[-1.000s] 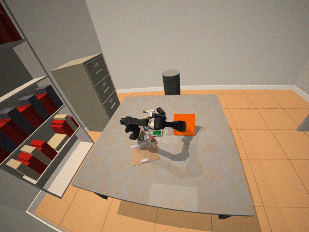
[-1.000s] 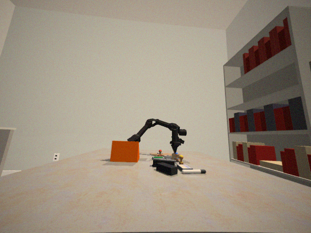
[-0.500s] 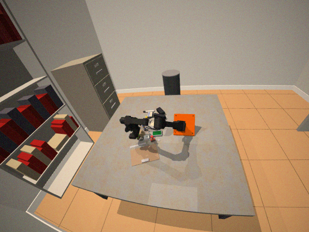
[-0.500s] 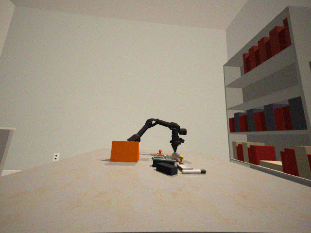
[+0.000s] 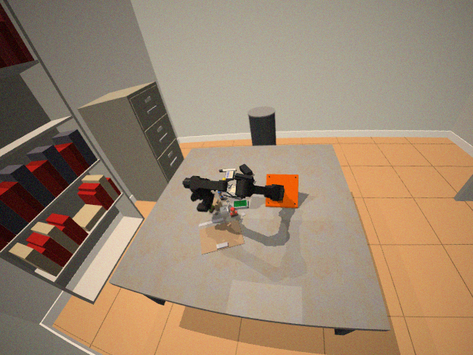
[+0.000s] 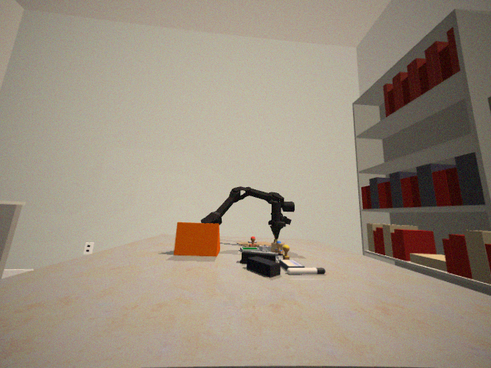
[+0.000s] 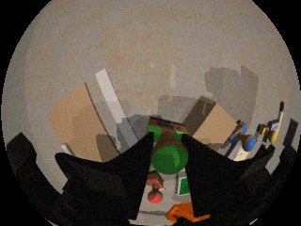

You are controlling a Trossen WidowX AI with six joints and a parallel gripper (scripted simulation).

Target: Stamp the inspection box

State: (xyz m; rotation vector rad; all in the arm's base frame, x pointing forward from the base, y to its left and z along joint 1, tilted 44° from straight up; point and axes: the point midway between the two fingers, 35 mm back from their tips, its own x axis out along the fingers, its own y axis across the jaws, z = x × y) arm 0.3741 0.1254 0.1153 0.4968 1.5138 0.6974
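The green ink pad is 150 mm behind my gripper tip, 100 mm to the right of it and 50 mm below it. From my gripper tip the other things lie so: red-knobbed stamp (130 mm behind, 40 mm below, 10 mm to the right); then brown box (60 mm to the right, 40 mm below); then green-knobbed stamp (10 mm below).
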